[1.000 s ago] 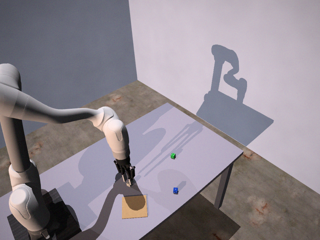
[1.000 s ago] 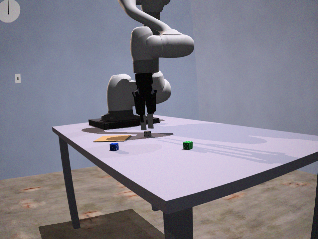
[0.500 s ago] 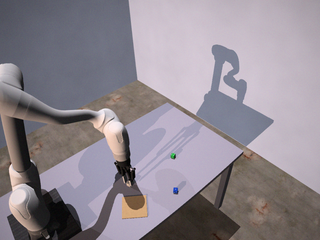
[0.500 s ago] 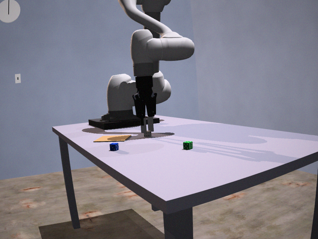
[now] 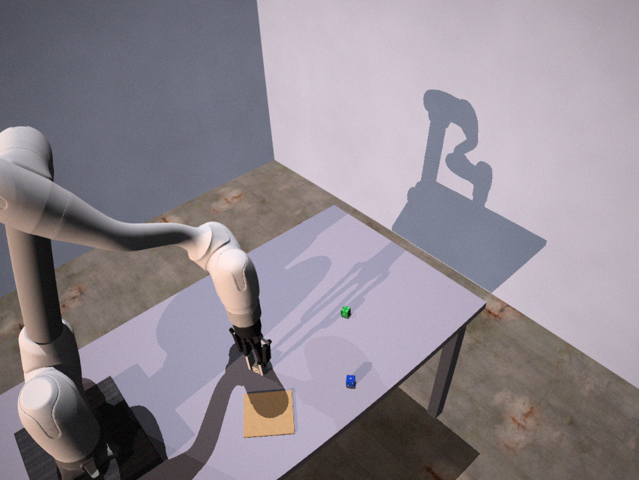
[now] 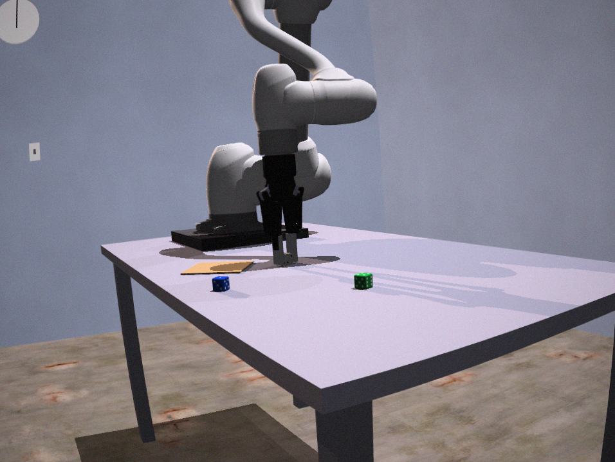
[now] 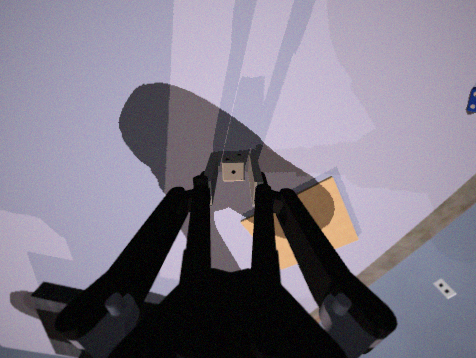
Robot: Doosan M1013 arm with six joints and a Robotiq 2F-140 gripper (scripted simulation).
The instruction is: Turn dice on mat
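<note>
My gripper is now 2 cm above the white die. From my hand the other things lie so: green die 34 cm ahead, 2 cm to the right, 2 cm below; tan mat 7 cm behind, 14 cm to the right, 3 cm below; blue die 17 cm ahead, 22 cm to the right, 2 cm below.
</note>
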